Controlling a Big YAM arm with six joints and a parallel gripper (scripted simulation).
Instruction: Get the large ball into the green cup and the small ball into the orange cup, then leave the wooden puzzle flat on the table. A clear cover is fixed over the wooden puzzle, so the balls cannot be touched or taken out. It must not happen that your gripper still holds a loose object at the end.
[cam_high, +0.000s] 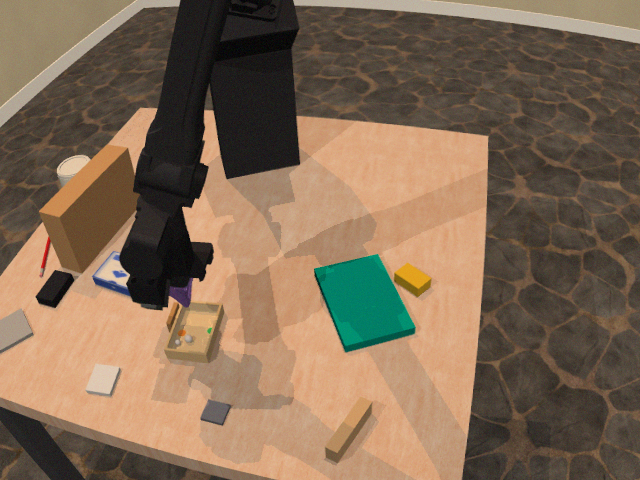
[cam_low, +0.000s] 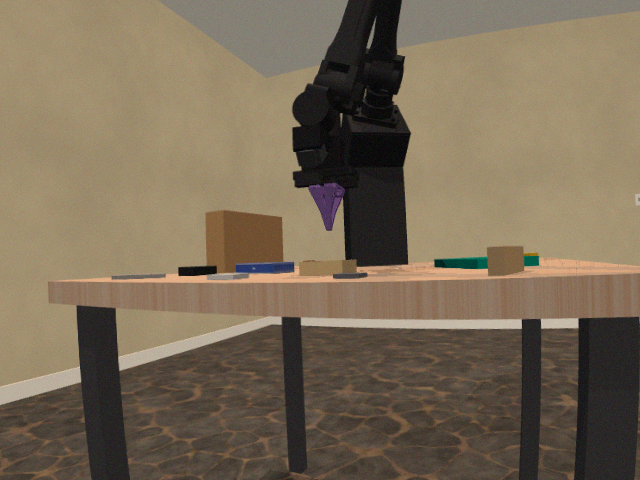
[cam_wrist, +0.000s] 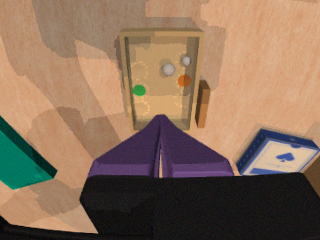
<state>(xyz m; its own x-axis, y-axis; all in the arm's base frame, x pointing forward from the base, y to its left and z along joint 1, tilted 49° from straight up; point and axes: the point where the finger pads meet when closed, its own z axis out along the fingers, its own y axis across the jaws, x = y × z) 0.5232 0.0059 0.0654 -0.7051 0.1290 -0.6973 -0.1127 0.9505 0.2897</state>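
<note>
Now: hand 8 cm above the wooden puzzle. The rest, counted from my hand: grey tile (13 cm ahead, 9 cm to the left, 8 cm below); green book (13 cm behind, 24 cm to the left, 7 cm below); white tile (13 cm ahead, 11 cm to the right, 8 cm below).
</note>
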